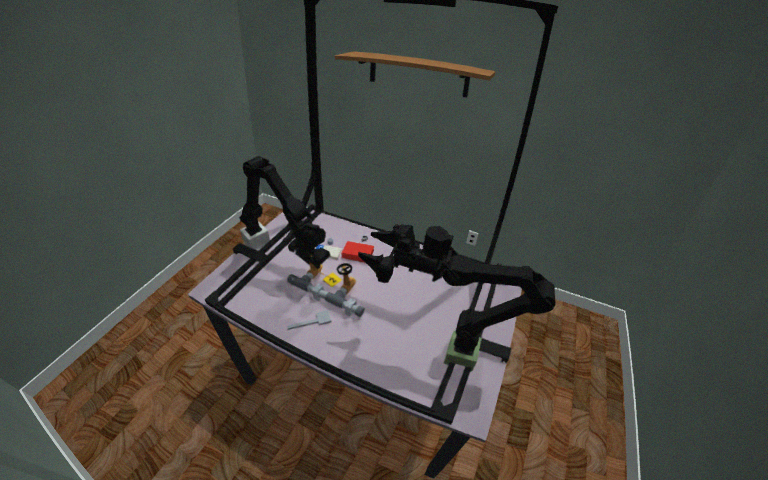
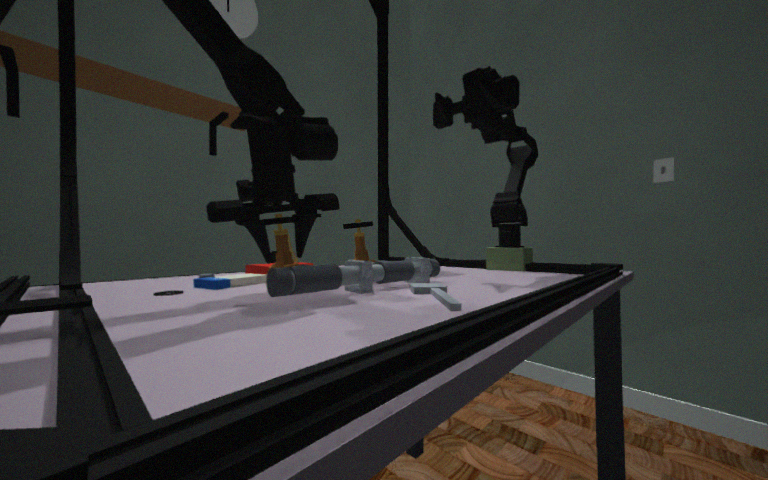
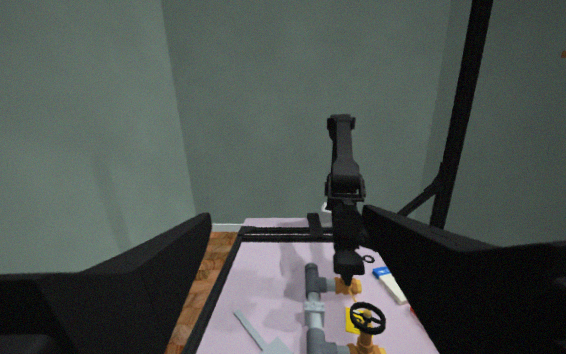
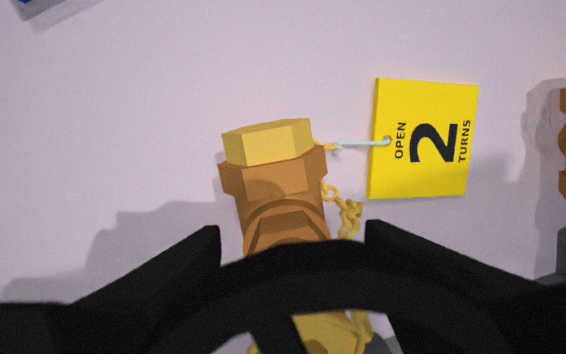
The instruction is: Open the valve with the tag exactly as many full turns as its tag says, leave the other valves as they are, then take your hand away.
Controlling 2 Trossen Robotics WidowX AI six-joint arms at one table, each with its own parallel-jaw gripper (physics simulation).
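Places are measured from the left arm's base along level axes (x ahead, y left, z up), in metres.
Pixels of known places: left gripper, fingertip midpoint: (image 1: 364,243) (image 2: 456,88) (image 3: 287,215); right gripper, fingertip midpoint: (image 1: 314,266) (image 2: 284,260) (image 3: 347,278) (image 4: 293,236); left arm's base, origin of the base link: (image 1: 465,345) (image 2: 509,247); right arm's base, origin of the base link: (image 1: 253,229).
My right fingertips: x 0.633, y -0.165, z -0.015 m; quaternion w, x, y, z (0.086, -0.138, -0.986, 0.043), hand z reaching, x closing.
Observation:
For each thing: its middle in the pictures, then the offset to it from my right fingertips. "*": a spot on its surface instead.
- tagged orange valve, surface spot: (image 4: 280,180) * dx -0.002, dy -0.017, dz -0.005 m
- grey pipe, surface spot: (image 2: 311,279) (image 1: 296,285) * dx +0.028, dy +0.104, dz -0.021 m
- black handwheel, body centre: (image 2: 279,220) dx +0.011, dy +0.002, dz +0.063 m
- red block, body centre: (image 2: 280,270) (image 1: 357,251) dx -0.112, dy -0.183, dz -0.034 m
- blue-and-white piece, body centre: (image 2: 234,280) (image 3: 394,283) (image 1: 327,251) dx +0.013, dy -0.141, dz -0.042 m
- grey flat tool, body centre: (image 2: 435,294) (image 3: 258,334) (image 1: 308,321) dx -0.089, dy +0.224, dz -0.044 m
The tagged orange valve (image 1: 314,271) (image 2: 283,246) (image 3: 349,285) (image 4: 280,180) stands upright at one end of the grey pipe (image 1: 300,283) (image 2: 311,279) (image 3: 312,280). Its yellow tag (image 1: 331,279) (image 4: 425,140) lies flat beside it on a chain and reads "OPEN 2 TURNS". My right gripper (image 1: 318,261) (image 2: 285,257) (image 4: 293,236) points down, its fingers on either side of this valve, shut on the black handwheel (image 2: 278,219) (image 4: 300,285). The handwheel's exact angle is hard to read. A second, untagged valve (image 1: 348,283) (image 2: 360,246) (image 3: 366,341) stands apart. My left gripper (image 1: 367,245) (image 3: 287,215) is open, empty and raised, well away from both valves.
A red block (image 1: 357,250) (image 2: 254,267) and a blue-and-white piece (image 2: 212,281) (image 3: 392,286) lie behind the pipe. A grey flat tool (image 1: 308,323) (image 2: 444,297) (image 3: 248,330) lies in front of it. Small rings lie farther back. A black frame (image 1: 312,113) rises around the table.

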